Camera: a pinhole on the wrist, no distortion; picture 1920 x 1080 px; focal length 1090.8 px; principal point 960.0 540.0 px. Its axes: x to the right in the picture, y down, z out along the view. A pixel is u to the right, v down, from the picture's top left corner.
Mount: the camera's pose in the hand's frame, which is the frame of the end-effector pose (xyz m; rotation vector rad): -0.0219 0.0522 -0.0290 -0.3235 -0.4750 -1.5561
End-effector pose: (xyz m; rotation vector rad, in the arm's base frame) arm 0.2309 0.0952 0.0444 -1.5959 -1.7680 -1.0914
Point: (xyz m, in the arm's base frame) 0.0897 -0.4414 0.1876
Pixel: behind the camera
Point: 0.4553 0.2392 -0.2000
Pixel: 1158 205
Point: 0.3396 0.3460 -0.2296
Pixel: 1607 418
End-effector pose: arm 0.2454 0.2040 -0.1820 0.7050 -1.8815 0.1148
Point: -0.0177 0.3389 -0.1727
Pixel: 602 791
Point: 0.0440 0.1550 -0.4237
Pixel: 1786 178
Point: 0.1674 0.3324 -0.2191
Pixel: 458 103
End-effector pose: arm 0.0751 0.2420 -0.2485 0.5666 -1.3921 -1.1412
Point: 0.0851 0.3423 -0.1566
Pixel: 617 333
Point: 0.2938 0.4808 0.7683
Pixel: outside the picture
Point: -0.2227 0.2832 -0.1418
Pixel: 1693 1042
